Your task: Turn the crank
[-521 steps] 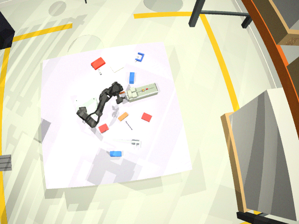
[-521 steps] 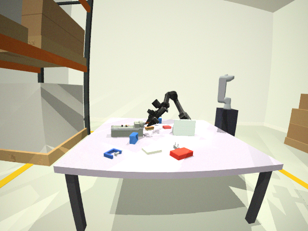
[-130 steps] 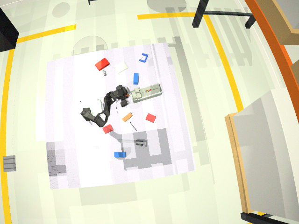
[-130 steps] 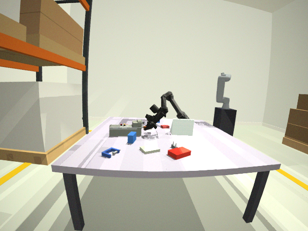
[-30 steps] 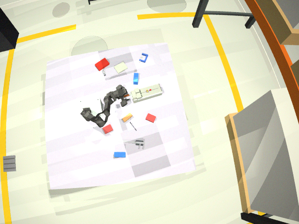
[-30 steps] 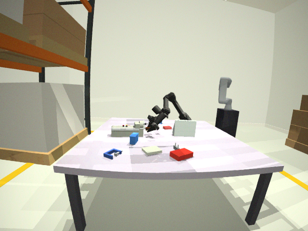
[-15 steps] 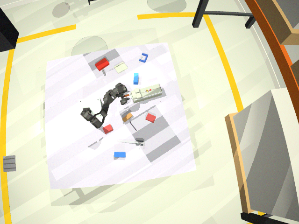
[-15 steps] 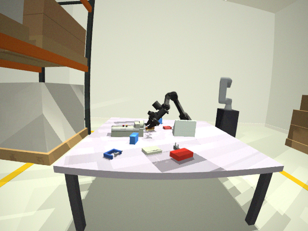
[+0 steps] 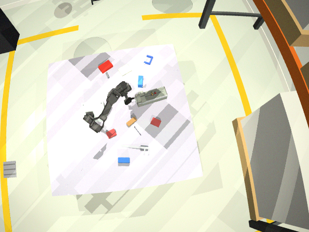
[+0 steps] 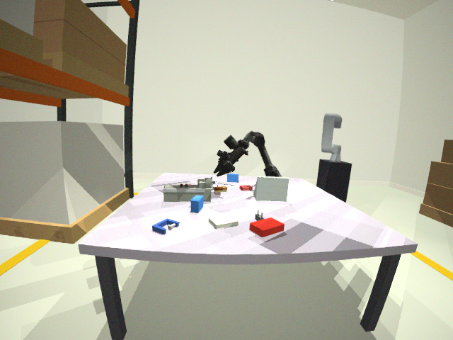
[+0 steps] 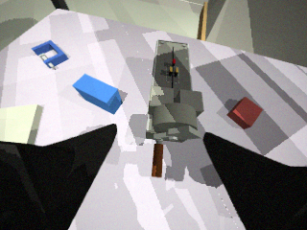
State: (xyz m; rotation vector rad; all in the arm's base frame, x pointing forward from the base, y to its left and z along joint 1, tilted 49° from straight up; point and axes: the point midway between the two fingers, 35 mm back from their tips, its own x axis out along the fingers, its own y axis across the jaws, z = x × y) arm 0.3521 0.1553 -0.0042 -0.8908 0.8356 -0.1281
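Right now the crank is 2 cm to the right of my gripper tip and 7 cm below it. From my gripper tip the other things lie so: red pointer (19 cm ahead, 1 cm to the left, 7 cm below); then orange-brown crank handle (2 cm behind, 1 cm to the right, 8 cm below); then brown block (3 cm behind, 19 cm to the right, 14 cm below).
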